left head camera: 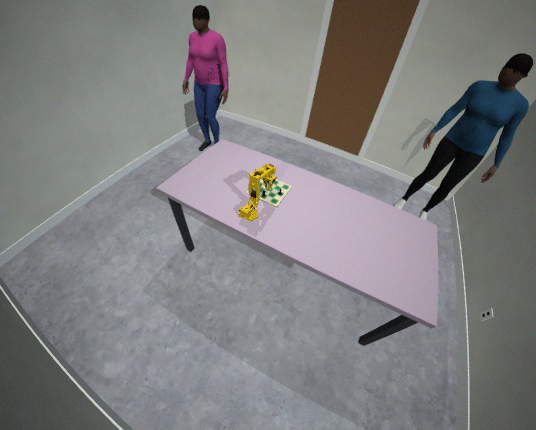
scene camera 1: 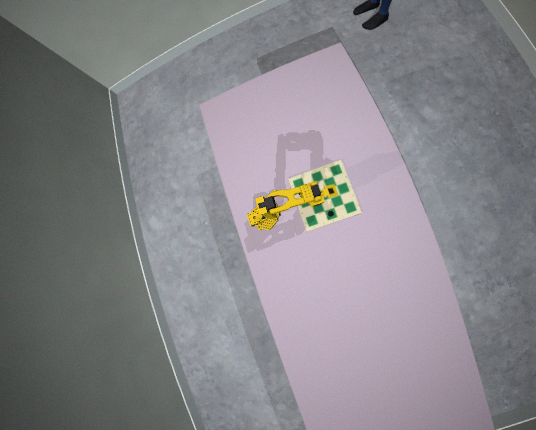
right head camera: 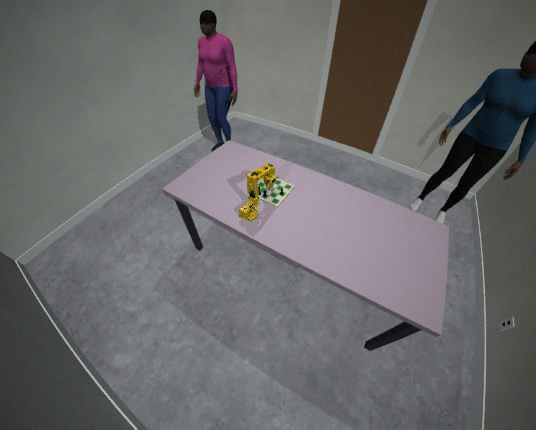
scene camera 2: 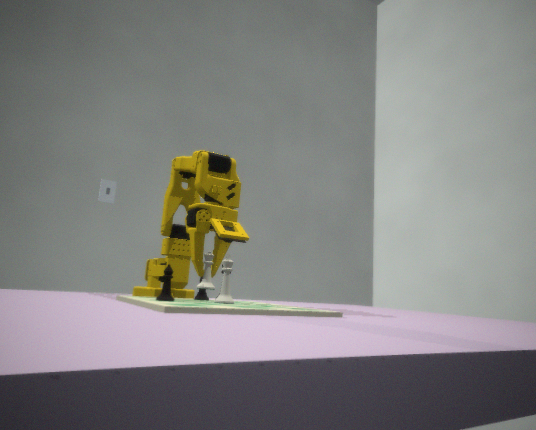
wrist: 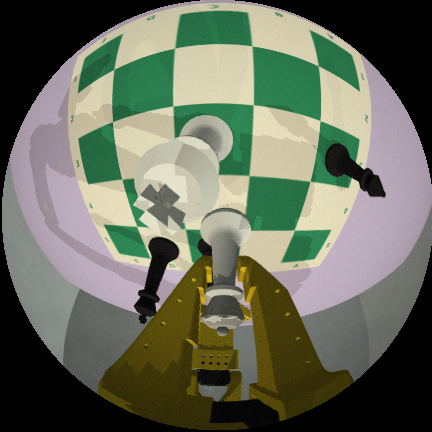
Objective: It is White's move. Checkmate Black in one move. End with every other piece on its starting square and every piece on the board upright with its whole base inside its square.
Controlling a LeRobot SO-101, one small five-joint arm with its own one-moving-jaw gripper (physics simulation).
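Seen in the pictures: hand, its tool point: (left head camera: 266, 188) (right head camera: 267, 188) (scene camera 2: 210, 273) (wrist: 211, 265); arm's base, origin of its link: (left head camera: 250, 211) (right head camera: 250, 211).
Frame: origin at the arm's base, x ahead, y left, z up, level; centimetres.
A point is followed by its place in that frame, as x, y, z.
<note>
My gripper (wrist: 226, 260) @(18.0, -0.4, 4.4) (scene camera 2: 207, 274) @(18.0, -0.4, 4.4) is shut on the white queen (wrist: 225, 250) @(18.8, -1.0, 4.2) (scene camera 2: 206, 284) @(19.2, -1.3, 2.9), which hangs upright above the chessboard (wrist: 215, 75) @(25.9, -0.6, 0.6) (scene camera 2: 260, 312) @(33.4, -1.2, 0.3) (scene camera 1: 356, 211) @(31.5, -10.3, 0.6). In the wrist view its raised base is drawn over the C4 area. The white king (wrist: 175, 185) (scene camera 2: 226, 286) @(23.0, -0.2, 2.8) stands upright on C3, close beside the queen. A black bishop (wrist: 337, 160) @(22.3, -7.2, 1.4) (scene camera 2: 166, 287) @(22.6, -8.0, 2.2) (scene camera 1: 330, 213) @(21.8, -7.9, 4.3) stands on A3. The black king (wrist: 156, 270) @(15.1, 3.5, 3.1) stands on D5. Another black piece (wrist: 205, 246) @(15.8, 0.3, 1.3) on C5 is mostly hidden behind the queen and a jaw.
The board lies on a long pink table (left head camera: 345, 225) @(20.5, -51.6, 0.0) (right head camera: 350, 230) @(18.2, -54.1, 0.0) (scene camera 1: 350, 300) @(18.3, -41.0, 0.0). The yellow arm's base (left head camera: 248, 212) @(-5.7, -2.0, 6.2) (right head camera: 248, 212) @(-5.0, -2.3, 5.6) (scene camera 1: 262, 220) @(-2.3, -1.9, 5.8) stands near one long edge, beside the row 5 side. Two people (left head camera: 207, 60) (left head camera: 485, 115) stand beyond the table.
</note>
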